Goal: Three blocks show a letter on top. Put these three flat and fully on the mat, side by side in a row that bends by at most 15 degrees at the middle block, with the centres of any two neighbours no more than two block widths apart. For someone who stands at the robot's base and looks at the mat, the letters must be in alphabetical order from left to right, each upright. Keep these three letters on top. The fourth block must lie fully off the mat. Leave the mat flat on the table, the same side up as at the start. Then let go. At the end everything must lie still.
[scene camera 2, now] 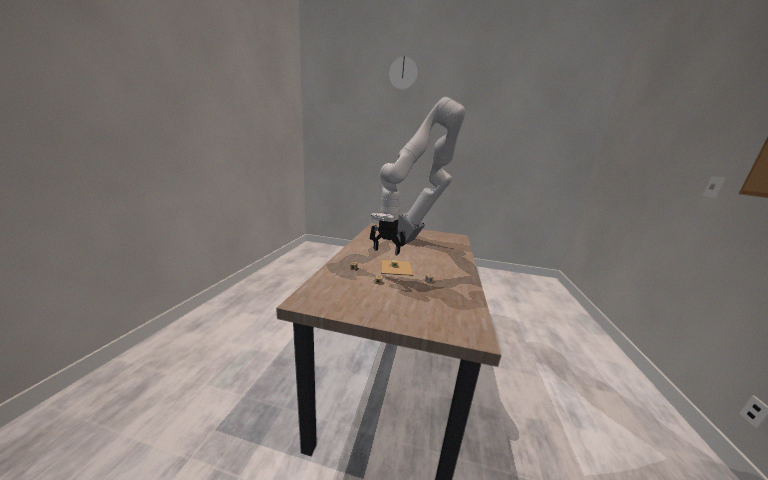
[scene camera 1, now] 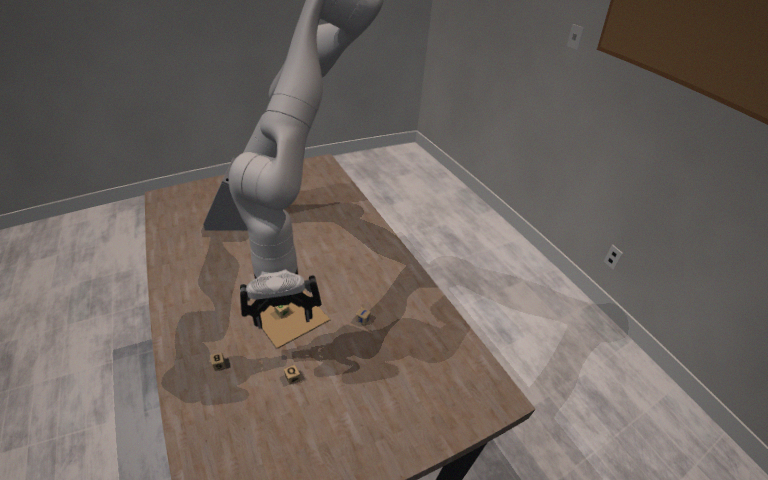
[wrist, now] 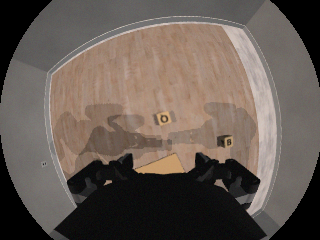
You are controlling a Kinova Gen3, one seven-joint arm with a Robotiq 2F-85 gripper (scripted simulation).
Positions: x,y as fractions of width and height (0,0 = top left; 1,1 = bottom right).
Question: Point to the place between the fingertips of my gripper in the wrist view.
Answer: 0.51,0.67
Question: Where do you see a tan mat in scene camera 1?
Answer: At 0.37,0.69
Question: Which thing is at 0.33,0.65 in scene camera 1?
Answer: My gripper.
